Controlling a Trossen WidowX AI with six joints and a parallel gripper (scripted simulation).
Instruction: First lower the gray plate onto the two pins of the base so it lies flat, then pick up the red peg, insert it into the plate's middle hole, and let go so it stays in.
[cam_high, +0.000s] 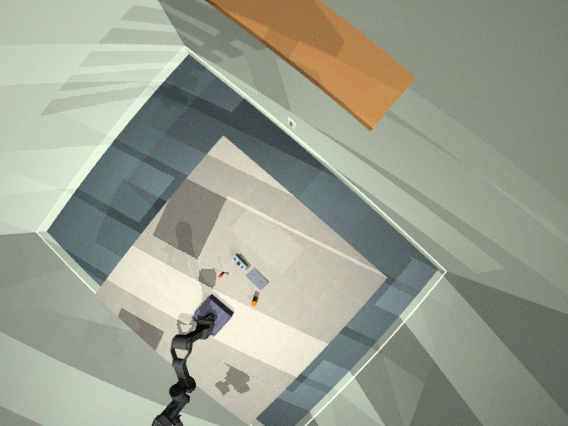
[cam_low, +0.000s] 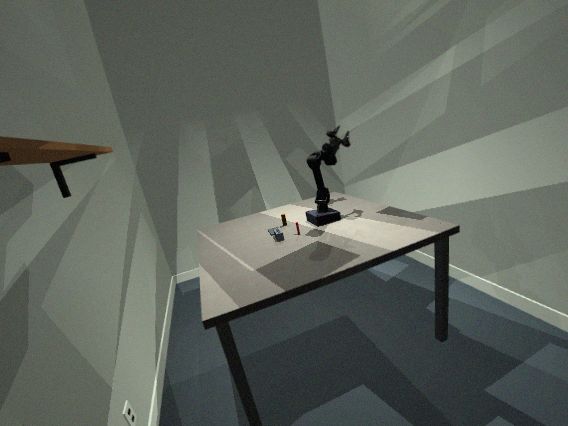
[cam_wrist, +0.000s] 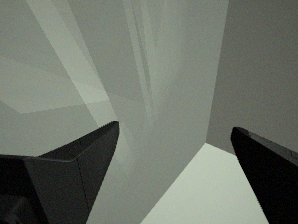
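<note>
The gray plate is 680 mm ahead of my gripper tip, 110 mm to the left of it and 530 mm below it. Round my gripper tip: red peg: 570 mm ahead, 150 mm to the left, 530 mm below; then orange object: 540 mm ahead, 90 mm to the right, 530 mm below.
</note>
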